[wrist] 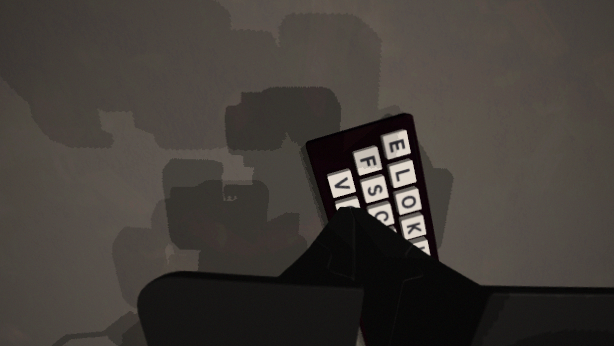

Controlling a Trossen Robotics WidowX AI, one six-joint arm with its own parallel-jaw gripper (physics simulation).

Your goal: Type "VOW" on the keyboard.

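Places are measured from the arm's base along level axes (x ahead, y left, z up), in metres.
Pixels of known places: gripper, fingertip midpoint: (348, 217).
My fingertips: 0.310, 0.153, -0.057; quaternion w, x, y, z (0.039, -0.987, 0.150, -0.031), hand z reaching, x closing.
Behind a point stands the place of what it marks, as x, y, z.
The dark keyboard (334, 149) @(0.315, 0.169, -0.113) with white letter keys lies tilted in the middle right of the wrist view. The V key (341, 183) @(0.313, 0.150, -0.108) is at the end of the left column, with a partly hidden key below it. The O key (408, 202) @(0.349, 0.128, -0.108) is in the right column, between L and K. The W key does not show. My gripper (348, 217) @(0.310, 0.153, -0.057) is shut and empty. Its tips appear over the partly hidden key just below V; whether they touch it I cannot tell. The fingers hide the lower part of the keyboard.
Keys F (368, 160) @(0.331, 0.159, -0.108) and S (374, 188) @(0.331, 0.142, -0.108) stand in the middle column, and E (396, 144) @(0.348, 0.163, -0.108), L (402, 173) @(0.348, 0.146, -0.108) and K (413, 227) @(0.349, 0.111, -0.108) in the right one. The grey table top (525, 150) @(0.435, 0.133, -0.125) surrounds the keyboard, with overlapping arm shadows on its left.
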